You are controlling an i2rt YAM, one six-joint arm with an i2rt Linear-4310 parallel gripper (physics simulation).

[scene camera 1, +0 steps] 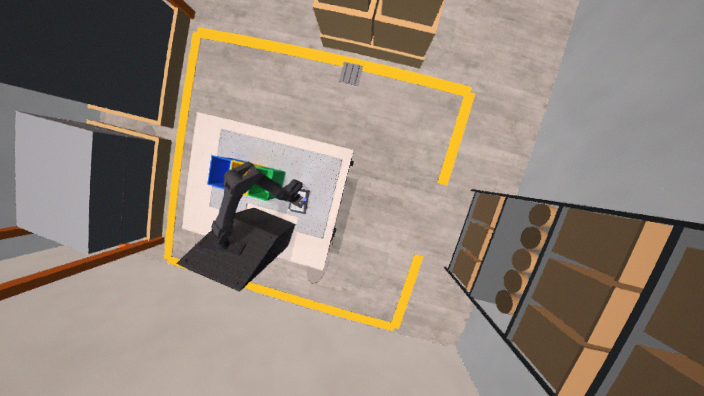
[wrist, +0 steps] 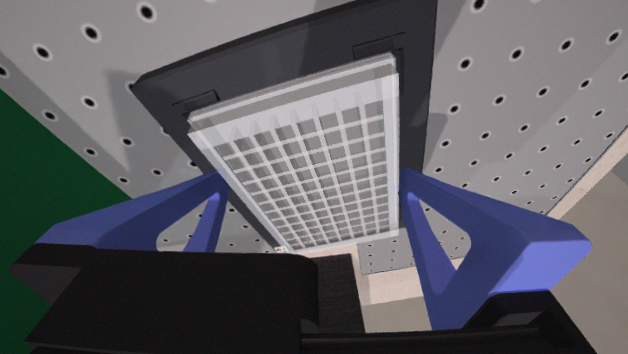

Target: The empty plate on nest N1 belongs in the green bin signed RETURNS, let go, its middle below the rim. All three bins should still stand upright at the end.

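Frame: origin at the arm's base, x left, y back, z up, level; metres.
Seen in the pictures: gripper, fingertip midpoint: (scene camera 1: 298,199) (wrist: 313,177); arm's base at its link origin: (scene camera 1: 222,245).
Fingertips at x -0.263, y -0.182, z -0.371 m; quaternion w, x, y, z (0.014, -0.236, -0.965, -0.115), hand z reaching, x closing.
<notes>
Offsets run from my fingertips to a thing's top centre. "pt": to the spot under its first point. Level surfaces: height alone.
The empty plate {dx +0.000, dy +0.011, dz +0.009 m} (scene camera 1: 299,207) (wrist: 325,160), clear with a grid of square wells, lies in the dark nest {dx -0.001, dy +0.010, dz -0.003 m} (wrist: 280,52). My gripper (scene camera 1: 303,199) (wrist: 313,177) is open over it, with one blue fingertip beside each long side of the plate in the wrist view. Whether the tips touch the plate or how low they are I cannot tell. The green bin {dx +0.163, dy -0.114, dz +0.162 m} (scene camera 1: 276,176) (wrist: 45,155) stands to the left of the nest, partly hidden by the arm in the scene view. Its RETURNS sign is not readable.
The yellow bin {pt dx +0.325, dy -0.235, dz +0.107 m} (scene camera 1: 238,163) and blue bin {dx +0.415, dy -0.181, dz +0.162 m} (scene camera 1: 217,171) stand in a row left of the green bin; all three look upright. The arm passes over the yellow and green bins. The perforated board {dz -0.017 m} (scene camera 1: 320,172) lies on the pale table {dz -0.030 m} (scene camera 1: 195,150). The arm's black pedestal (scene camera 1: 260,227) stands at the near edge.
</notes>
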